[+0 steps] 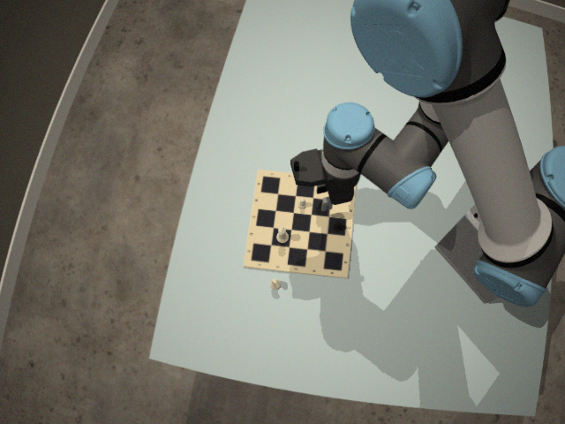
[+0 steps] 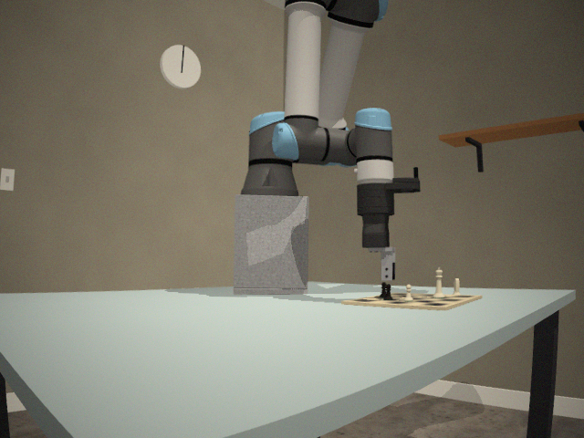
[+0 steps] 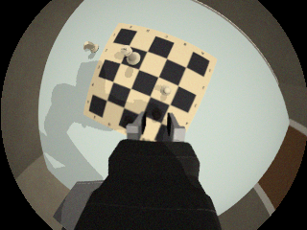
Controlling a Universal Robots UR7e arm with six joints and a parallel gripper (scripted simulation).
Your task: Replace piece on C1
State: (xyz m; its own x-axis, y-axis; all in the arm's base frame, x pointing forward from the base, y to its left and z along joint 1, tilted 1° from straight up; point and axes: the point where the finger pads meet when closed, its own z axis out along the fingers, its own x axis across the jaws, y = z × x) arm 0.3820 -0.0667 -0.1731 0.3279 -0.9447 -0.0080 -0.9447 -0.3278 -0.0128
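My gripper is now 4 cm short of the white pawn and 4 cm above it. The rest, counted from my hand: white king (8 cm to the left, 8 cm ahead, 3 cm below); then chessboard (6 cm below, 4 cm to the left, 4 cm ahead).
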